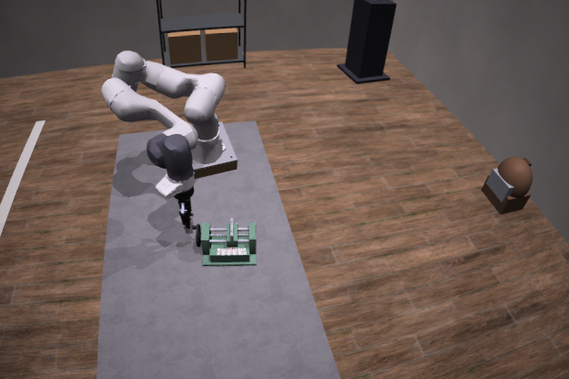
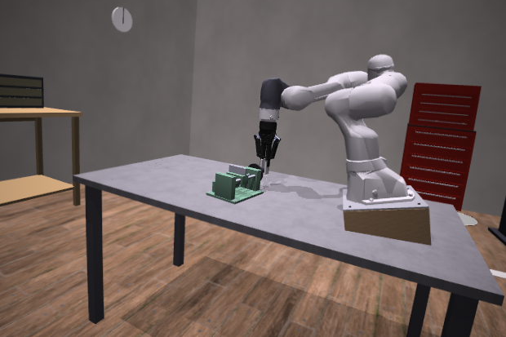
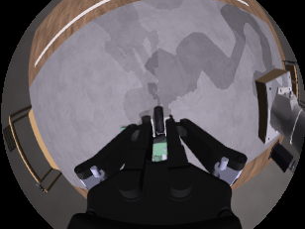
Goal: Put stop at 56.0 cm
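Now: hand 20 mm to the right of the black handwheel, 20 mm above it and 10 mm short of it. The rest, counted from my hand: stop carriage: 140 mm to the left, 80 mm ahead, 20 mm below.
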